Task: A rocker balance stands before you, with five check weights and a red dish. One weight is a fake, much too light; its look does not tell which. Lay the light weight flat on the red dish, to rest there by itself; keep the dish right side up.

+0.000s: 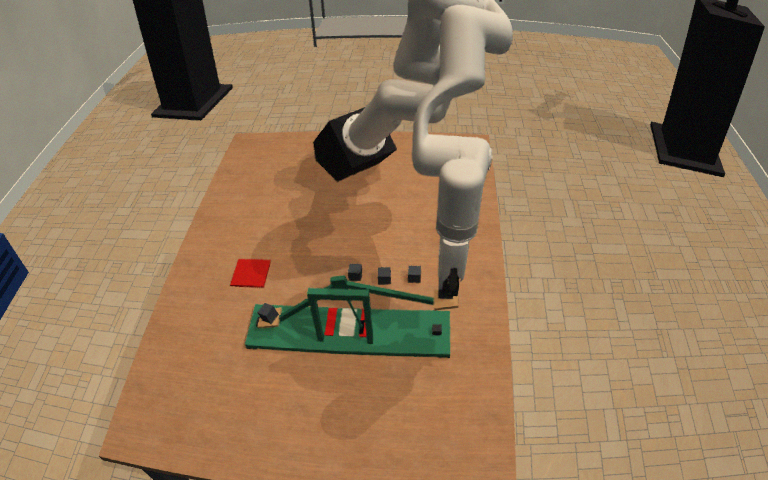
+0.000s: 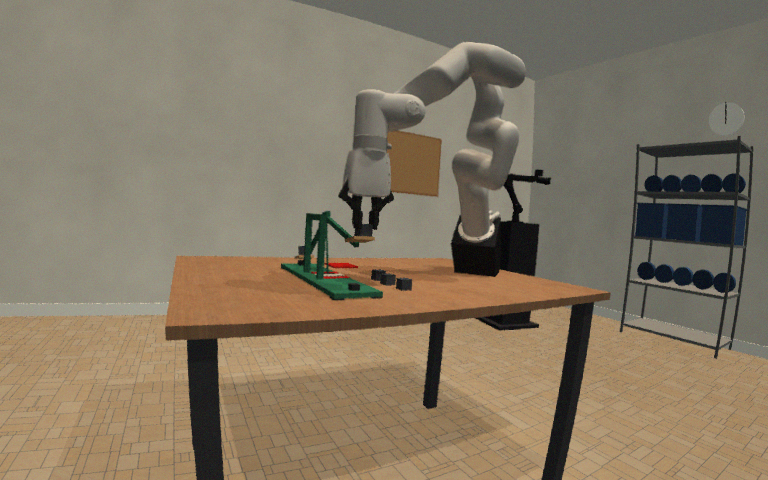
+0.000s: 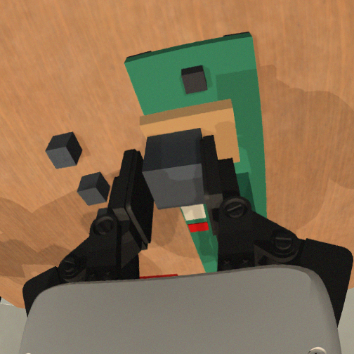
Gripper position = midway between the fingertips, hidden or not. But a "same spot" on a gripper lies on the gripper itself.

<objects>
my gripper: image 1 449, 287; image 2; image 3
green rocker balance: image 1; image 2; image 3 203, 71
same spot on my gripper: (image 2: 355, 202) = (image 3: 252, 231)
same spot on green rocker balance: (image 1: 420, 333) = (image 2: 344, 286)
</objects>
